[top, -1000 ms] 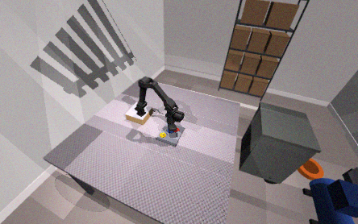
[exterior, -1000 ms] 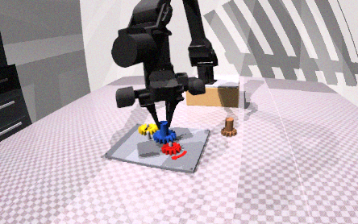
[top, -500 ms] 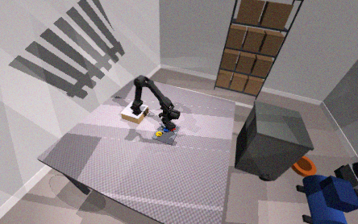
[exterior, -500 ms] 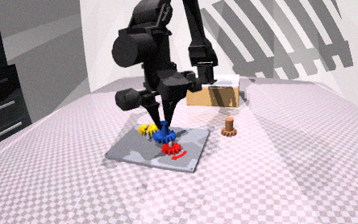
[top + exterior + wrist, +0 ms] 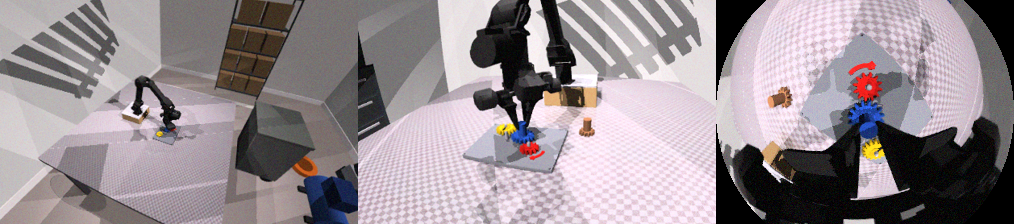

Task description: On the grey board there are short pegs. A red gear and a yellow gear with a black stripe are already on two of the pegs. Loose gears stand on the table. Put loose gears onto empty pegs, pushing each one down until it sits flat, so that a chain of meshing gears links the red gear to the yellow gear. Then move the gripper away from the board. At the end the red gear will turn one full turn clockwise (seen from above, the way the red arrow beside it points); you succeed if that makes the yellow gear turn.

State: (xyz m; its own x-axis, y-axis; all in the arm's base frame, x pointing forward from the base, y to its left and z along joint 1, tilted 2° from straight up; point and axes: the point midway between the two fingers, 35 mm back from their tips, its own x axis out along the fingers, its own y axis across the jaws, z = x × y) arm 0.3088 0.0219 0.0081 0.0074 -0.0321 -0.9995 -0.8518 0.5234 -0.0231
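My gripper tip is now 1 cm above the blue gear. From my gripper tip the other things lie so: red gear 3 cm to the left, 3 cm below, 3 cm ahead; then red arrow 6 cm to the left, 4 cm below, 4 cm ahead; then grey board 4 cm below, 1 cm to the right, 1 cm ahead.
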